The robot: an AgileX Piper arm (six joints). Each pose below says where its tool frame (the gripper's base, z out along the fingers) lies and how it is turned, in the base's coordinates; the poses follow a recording.
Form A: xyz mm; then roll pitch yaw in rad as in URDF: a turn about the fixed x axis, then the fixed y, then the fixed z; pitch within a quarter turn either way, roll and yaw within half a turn.
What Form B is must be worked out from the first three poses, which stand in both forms.
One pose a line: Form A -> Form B
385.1 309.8 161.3 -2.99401 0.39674 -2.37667 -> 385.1 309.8 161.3 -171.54 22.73 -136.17
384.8 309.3 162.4 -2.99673 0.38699 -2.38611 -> 384.8 309.3 162.4 -171.70 22.17 -136.71
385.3 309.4 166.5 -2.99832 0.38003 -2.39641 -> 385.3 309.4 166.5 -171.79 21.77 -137.30
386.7 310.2 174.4 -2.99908 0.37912 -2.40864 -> 386.7 310.2 174.4 -171.83 21.72 -138.00
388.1 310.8 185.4 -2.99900 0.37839 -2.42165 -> 388.1 310.8 185.4 -171.83 21.68 -138.75
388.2 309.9 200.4 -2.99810 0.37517 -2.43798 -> 388.2 309.9 200.4 -171.78 21.50 -139.69
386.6 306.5 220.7 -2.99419 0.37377 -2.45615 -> 386.6 306.5 220.7 -171.55 21.42 -140.73
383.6 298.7 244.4 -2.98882 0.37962 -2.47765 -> 383.6 298.7 244.4 -171.25 21.75 -141.96
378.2 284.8 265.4 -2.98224 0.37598 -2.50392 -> 378.2 284.8 265.4 -170.87 21.54 -143.46
